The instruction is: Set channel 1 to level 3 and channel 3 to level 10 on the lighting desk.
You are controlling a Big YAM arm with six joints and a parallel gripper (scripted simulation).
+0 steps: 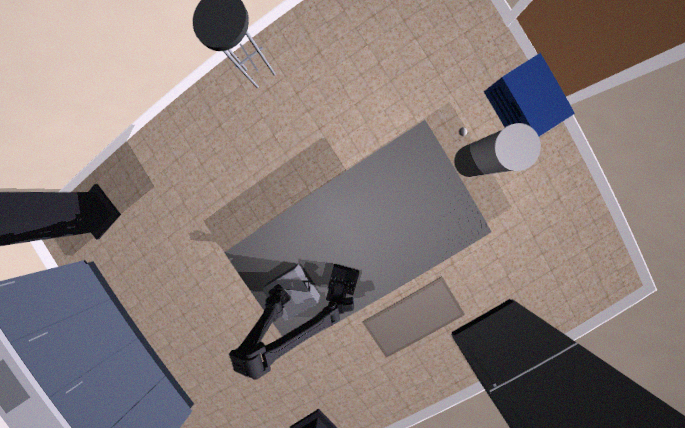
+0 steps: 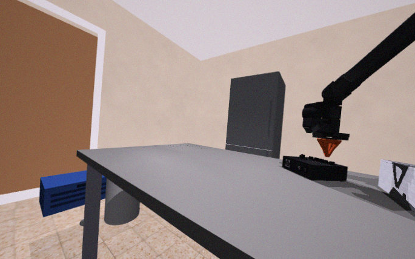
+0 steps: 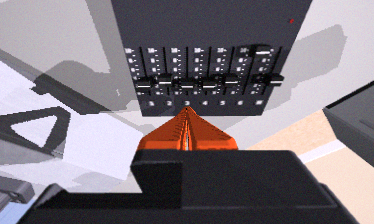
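Right now the channel 3 cap is 20 mm below my hand, 20 mm ahead of it and 10 mm to the left of it. Round my hand: channel 1 fader cap 50 mm to the left, 20 mm below.
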